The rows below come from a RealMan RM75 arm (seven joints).
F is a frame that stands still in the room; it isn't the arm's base.
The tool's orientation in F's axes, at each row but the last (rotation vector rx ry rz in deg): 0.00 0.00 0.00; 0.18 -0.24 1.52; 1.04 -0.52 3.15; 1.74 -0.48 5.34
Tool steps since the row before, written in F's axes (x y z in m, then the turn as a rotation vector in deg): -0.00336 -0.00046 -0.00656 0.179 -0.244 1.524; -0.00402 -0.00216 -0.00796 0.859 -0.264 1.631; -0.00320 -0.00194 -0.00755 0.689 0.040 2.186; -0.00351 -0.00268 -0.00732 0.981 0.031 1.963
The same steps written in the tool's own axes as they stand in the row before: -0.00336 -0.00046 -0.00656 0.179 -0.244 1.524; -0.00411 -0.00208 -0.00794 0.859 -0.282 1.628; -0.00337 -0.00190 -0.00749 0.711 0.041 2.179; -0.00382 -0.00256 -0.00721 0.999 -0.002 1.954
